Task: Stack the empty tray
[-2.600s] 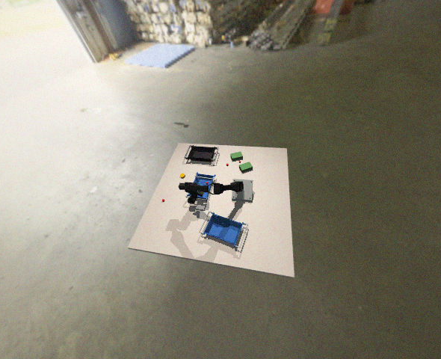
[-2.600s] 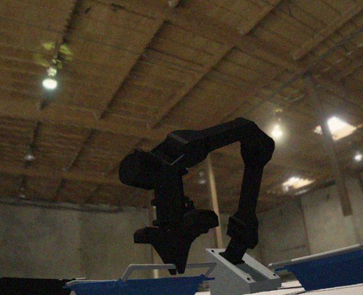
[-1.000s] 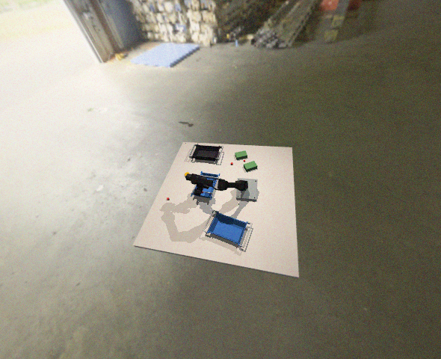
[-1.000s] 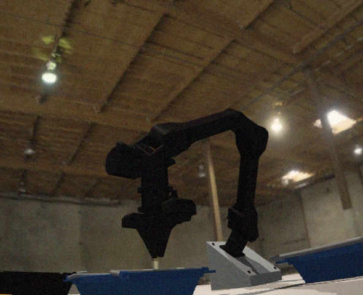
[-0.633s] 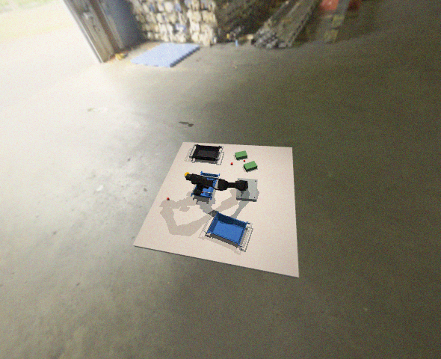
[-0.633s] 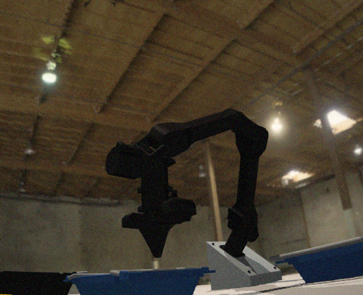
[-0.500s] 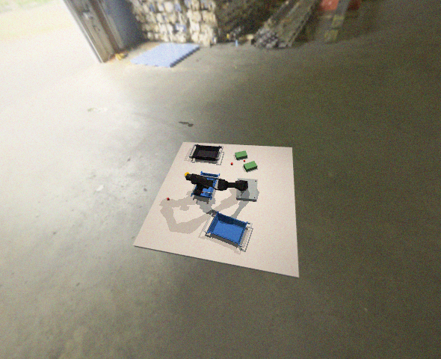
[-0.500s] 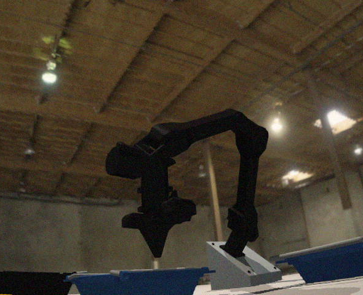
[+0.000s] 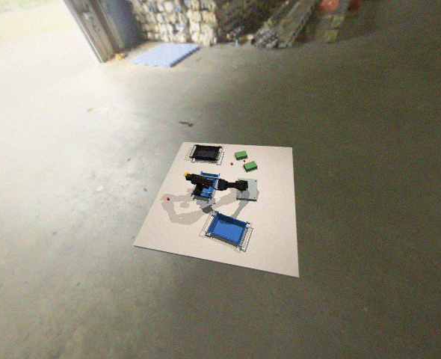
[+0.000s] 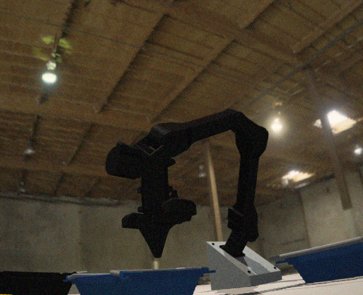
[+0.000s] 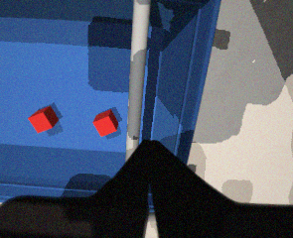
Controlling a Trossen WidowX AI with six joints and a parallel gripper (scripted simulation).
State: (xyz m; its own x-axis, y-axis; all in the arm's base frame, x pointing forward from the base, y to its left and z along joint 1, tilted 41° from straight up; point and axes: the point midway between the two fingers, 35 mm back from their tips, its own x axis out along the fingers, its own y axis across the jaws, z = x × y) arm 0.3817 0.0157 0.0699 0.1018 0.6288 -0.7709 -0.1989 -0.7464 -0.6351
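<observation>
My gripper tip is 330 mm to the right of the blue tray, 260 mm past it and 40 mm above it. From my gripper tip the other things lie so: yellow disc 260 mm to the right, 220 mm ahead, 80 mm below.
</observation>
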